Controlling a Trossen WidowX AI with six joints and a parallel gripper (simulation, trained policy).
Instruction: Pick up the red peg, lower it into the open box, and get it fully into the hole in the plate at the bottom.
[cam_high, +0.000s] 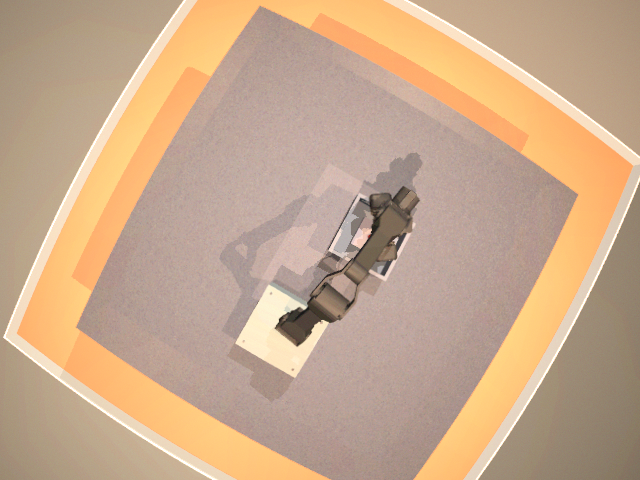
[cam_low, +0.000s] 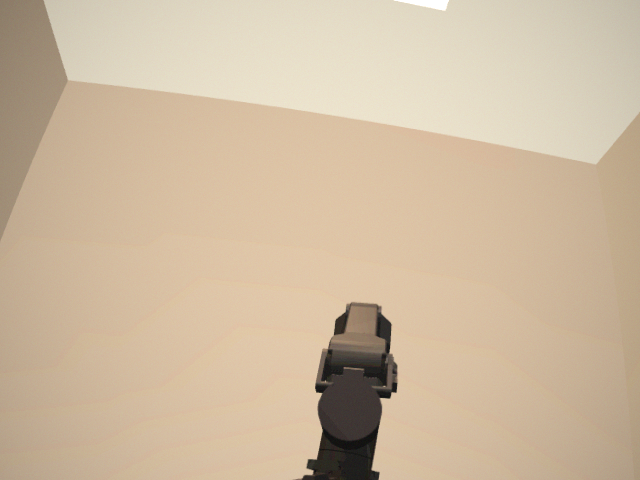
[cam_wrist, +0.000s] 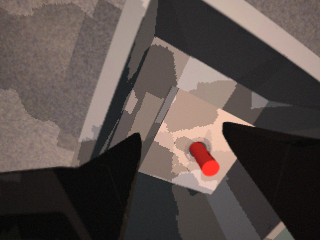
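Right now the red peg is 3 cm below my gripper tip, 3 cm behind it and 1 cm to the left of it. Also, from my gripper tip: box: 5 cm below, 3 cm behind, 1 cm to the left; pale plate: 3 cm below, 3 cm behind, 1 cm to the left.
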